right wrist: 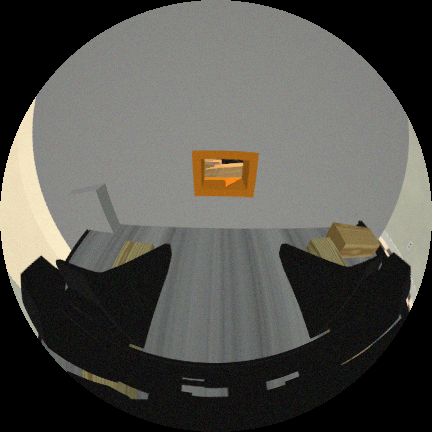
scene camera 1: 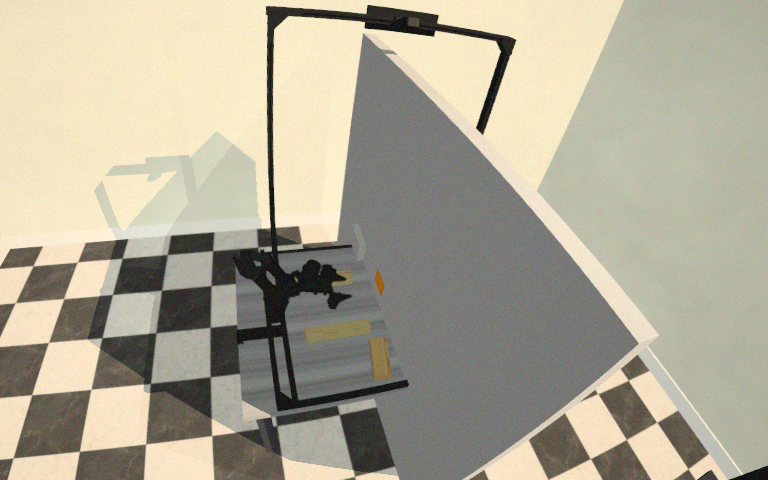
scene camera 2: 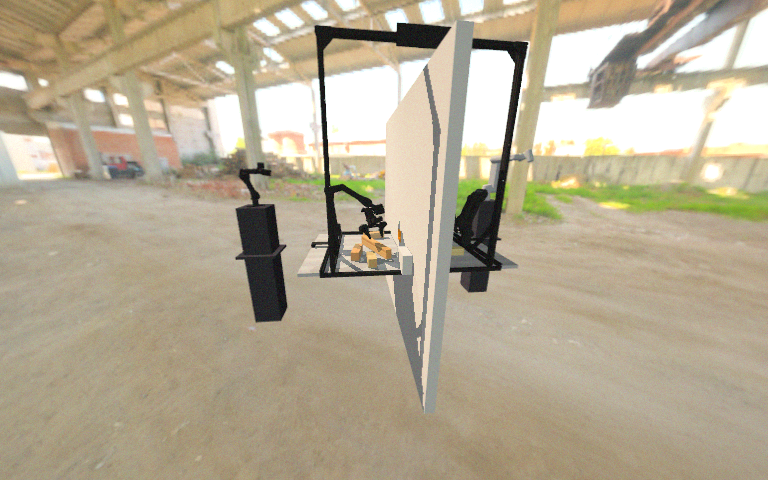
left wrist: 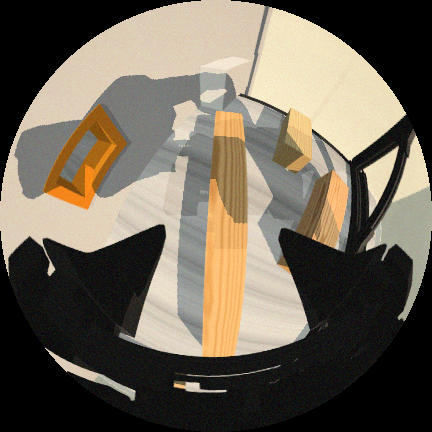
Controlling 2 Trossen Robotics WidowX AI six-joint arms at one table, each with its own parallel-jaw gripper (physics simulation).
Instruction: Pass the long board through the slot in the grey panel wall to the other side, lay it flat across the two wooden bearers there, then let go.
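Places are measured from the left arm's base along level axes (x ahead, y left, z up), in metres.
Pixels of known places: left gripper, fingertip midpoint: [scene camera 2: 376,238] [left wrist: 224,232]; right gripper, fingertip midpoint: [right wrist: 227,250] [scene camera 1: 348,287]; right arm's base, link origin: [scene camera 1: 275,316] [scene camera 2: 465,243].
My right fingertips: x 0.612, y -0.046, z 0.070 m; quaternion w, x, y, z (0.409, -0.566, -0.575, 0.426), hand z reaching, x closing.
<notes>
Ahead of a thing's pixels: the offset from my right fingertips to its top centre. "spot": to the spot under its first point.
The long board {dx -0.338, dy +0.006, dz -0.030 m} [scene camera 2: 376,246] [left wrist: 226,280] [right wrist: 224,171] is on the left arm's side of the panel wall [scene camera 1: 453,271] [scene camera 2: 413,169] [left wrist: 150,40] [right wrist: 215,75]. My left gripper [scene camera 2: 373,232] [left wrist: 224,232] is open and empty, above the board, which runs lengthwise between its fingertips in the left wrist view. The orange-rimmed slot {spot: dx -0.139, dy -0.022, dz -0.010 m} [scene camera 1: 379,281] [scene camera 2: 399,233] [left wrist: 75,197] [right wrist: 225,154] is left of the board there. My right gripper [scene camera 1: 347,286] [right wrist: 227,250] is open and empty on the other side, facing the slot. Two pale bearers, one {dx +0.073, dy +0.152, dz -0.045 m} [scene camera 1: 338,330] [right wrist: 325,250] and another {dx +0.083, dy -0.111, dz -0.045 m} [scene camera 1: 348,276] [right wrist: 132,247], lie flat there.
A tan block {dx -0.056, dy +0.299, dz -0.051 m} [scene camera 1: 379,358] [right wrist: 352,241] lies beside the nearer bearer by the wall. A pale block {dx -0.376, dy -0.212, dz -0.039 m} [left wrist: 295,142] and a brown block {dx -0.458, dy -0.082, dz -0.039 m} [left wrist: 325,212] lie right of the board. A whitish block [scene camera 1: 359,243] [scene camera 2: 405,260] [left wrist: 212,90] stands at the wall's foot. Black frame posts [scene camera 1: 270,141] [scene camera 2: 323,113] rise around the table.
</notes>
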